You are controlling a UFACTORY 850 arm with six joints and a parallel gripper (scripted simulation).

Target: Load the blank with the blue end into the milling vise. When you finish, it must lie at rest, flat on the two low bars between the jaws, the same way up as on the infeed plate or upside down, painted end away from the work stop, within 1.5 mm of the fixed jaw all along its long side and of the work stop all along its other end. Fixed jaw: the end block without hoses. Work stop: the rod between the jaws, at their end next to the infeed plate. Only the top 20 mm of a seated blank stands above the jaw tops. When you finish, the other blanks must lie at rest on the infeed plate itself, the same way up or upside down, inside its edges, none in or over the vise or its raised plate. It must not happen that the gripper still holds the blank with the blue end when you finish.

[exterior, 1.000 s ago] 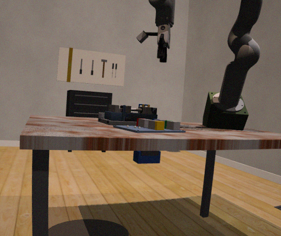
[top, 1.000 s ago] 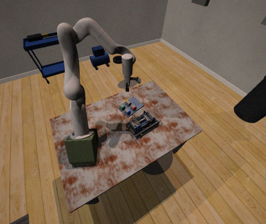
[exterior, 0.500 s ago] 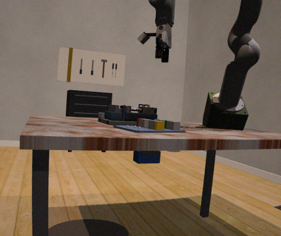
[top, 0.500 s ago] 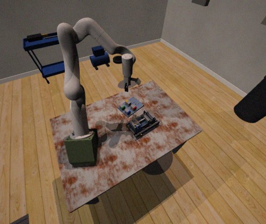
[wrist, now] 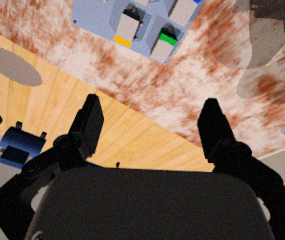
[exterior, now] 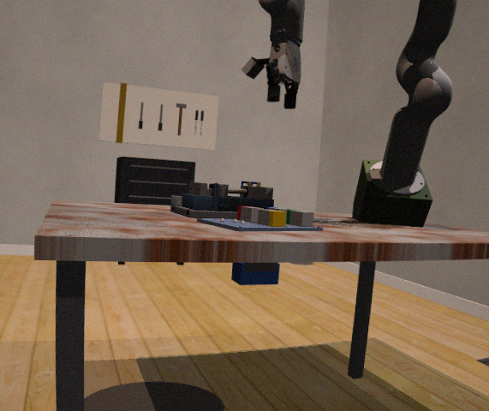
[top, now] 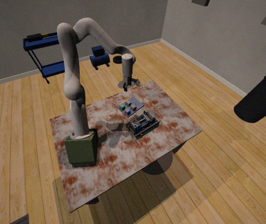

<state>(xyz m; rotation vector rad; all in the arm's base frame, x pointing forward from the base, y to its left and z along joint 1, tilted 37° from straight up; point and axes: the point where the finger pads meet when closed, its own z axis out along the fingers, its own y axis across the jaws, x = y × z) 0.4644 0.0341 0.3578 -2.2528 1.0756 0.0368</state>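
The blue-ended blank is 290 mm below my hand, 60 mm to the right of it and 30 mm behind it. The rest, counted from my hand: yellow-ended blank (290 mm below, 60 mm to the left, 30 mm ahead); green-ended blank (290 mm below, 60 mm behind, 30 mm to the left); red-ended blank (290 mm below, 50 mm ahead, 30 mm to the right).
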